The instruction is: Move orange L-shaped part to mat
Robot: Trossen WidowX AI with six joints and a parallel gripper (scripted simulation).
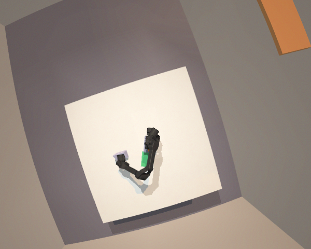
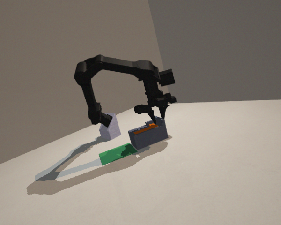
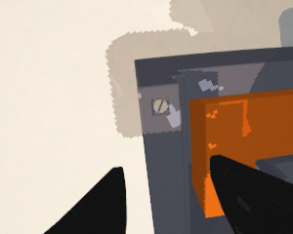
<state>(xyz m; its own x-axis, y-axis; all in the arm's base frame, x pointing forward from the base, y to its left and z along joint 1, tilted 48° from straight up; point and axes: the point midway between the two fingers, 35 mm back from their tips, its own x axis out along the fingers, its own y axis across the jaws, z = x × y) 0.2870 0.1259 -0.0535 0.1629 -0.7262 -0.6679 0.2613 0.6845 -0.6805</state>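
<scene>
The orange L-shaped part is 2 cm behind my gripper tip, 5 cm to the right of it and 2 cm below it. Round my gripper tip: green mat (6 cm behind, 21 cm to the right, 8 cm below).
</scene>
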